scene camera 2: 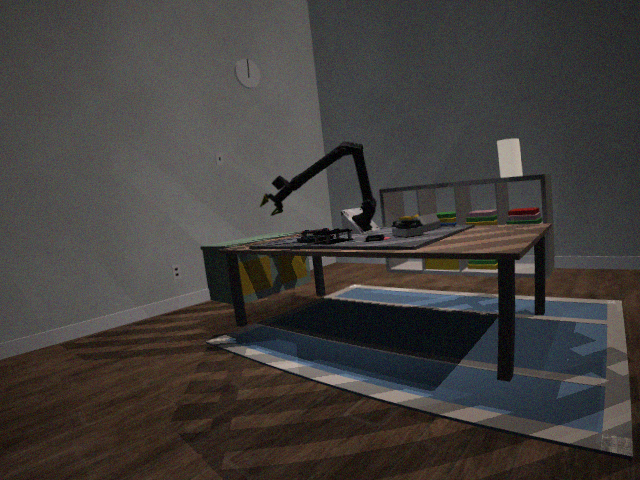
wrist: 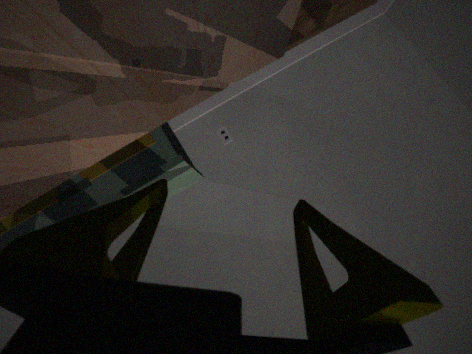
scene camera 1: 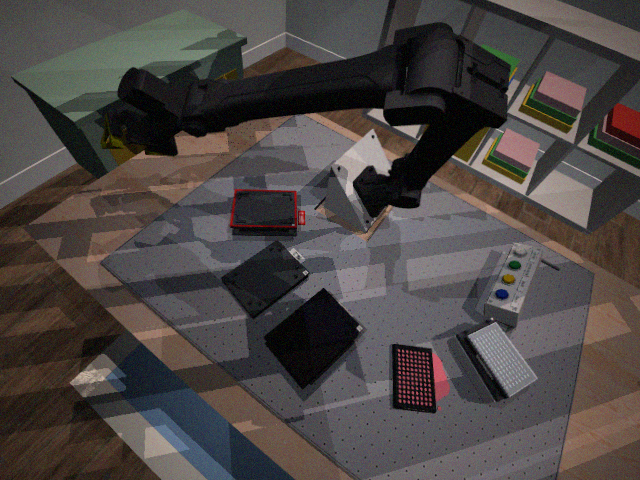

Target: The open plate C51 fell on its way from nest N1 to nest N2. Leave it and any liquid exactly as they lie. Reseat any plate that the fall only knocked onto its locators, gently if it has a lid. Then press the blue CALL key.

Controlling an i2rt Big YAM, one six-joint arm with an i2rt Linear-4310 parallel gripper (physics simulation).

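Frame: origin at the arm's base, x ahead, y left, z up, level; metres.
Seen in the pictures: gripper, fingertip midpoint: [scene camera 2: 265,211] [wrist: 233,196] [scene camera 1: 124,148]; arm's base at its link origin: [scene camera 2: 361,223] [scene camera 1: 369,192].
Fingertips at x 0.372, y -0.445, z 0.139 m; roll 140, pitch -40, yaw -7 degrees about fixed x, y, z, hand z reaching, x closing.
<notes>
Pixels of each thing's middle, then the offset from my fingertips to it. "*": a spot on its surface instead.
- black plate with pink wells, body centre: [scene camera 1: 413,377] [scene camera 2: 375,237] 0.028 m back, 0.764 m left, 0.183 m down
- pink liquid patch at a spot on its surface: [scene camera 1: 440,378] * 0.062 m back, 0.815 m left, 0.189 m down
- pale plate at the middle of its body: [scene camera 1: 501,357] 0.144 m back, 0.883 m left, 0.114 m down
- dark nest at a spot on its surface: [scene camera 1: 478,364] * 0.112 m back, 0.855 m left, 0.135 m down
- blue key at a spot on its surface: [scene camera 1: 501,293] * 0.290 m back, 0.843 m left, 0.121 m down
- grey key box at the middle of its body: [scene camera 1: 514,281] [scene camera 2: 424,222] 0.365 m back, 0.872 m left, 0.148 m down
- red-rimmed dark unit at the middle of its body: [scene camera 1: 265,211] [scene camera 2: 315,233] 0.155 m back, 0.257 m left, 0.167 m down
- dark flat unit at the middle of its body: [scene camera 1: 265,276] [scene camera 2: 315,237] 0.017 m back, 0.376 m left, 0.176 m down
- black unit at the middle of its body: [scene camera 1: 313,336] [scene camera 2: 332,235] 0.033 m ahead, 0.547 m left, 0.160 m down
- small dark rod at a spot on its surface: [scene camera 1: 550,264] * 0.522 m back, 0.963 m left, 0.184 m down
A black plate with pink wells [scene camera 1: 414,377] lies on the mat in scene camera 1, with a pink liquid patch [scene camera 1: 440,378] at its right side. A pale plate [scene camera 1: 502,358] rests on a dark nest [scene camera 1: 478,364] at the right; the nest's left edge shows beside it, and whether the plate is tilted is unclear. The blue key [scene camera 1: 501,293] is the nearest on the grey key box [scene camera 1: 504,311]. A red-rimmed dark unit [scene camera 1: 264,209], a dark flat unit [scene camera 1: 265,279] and a black unit [scene camera 1: 314,336] stand left; nest labels are unreadable. My gripper [scene camera 1: 125,149] [scene camera 2: 268,209] [wrist: 233,196] is open and empty, high beyond the left table side.
A white angled bracket [scene camera 1: 343,198] stands by the arm base. A green cabinet [scene camera 1: 129,49] [scene camera 2: 217,273] is near the gripper. A shelf unit [scene camera 1: 566,204] [scene camera 2: 549,206] with coloured stacks stands behind the table. A small dark rod [scene camera 1: 550,264] lies beside the key box.
</notes>
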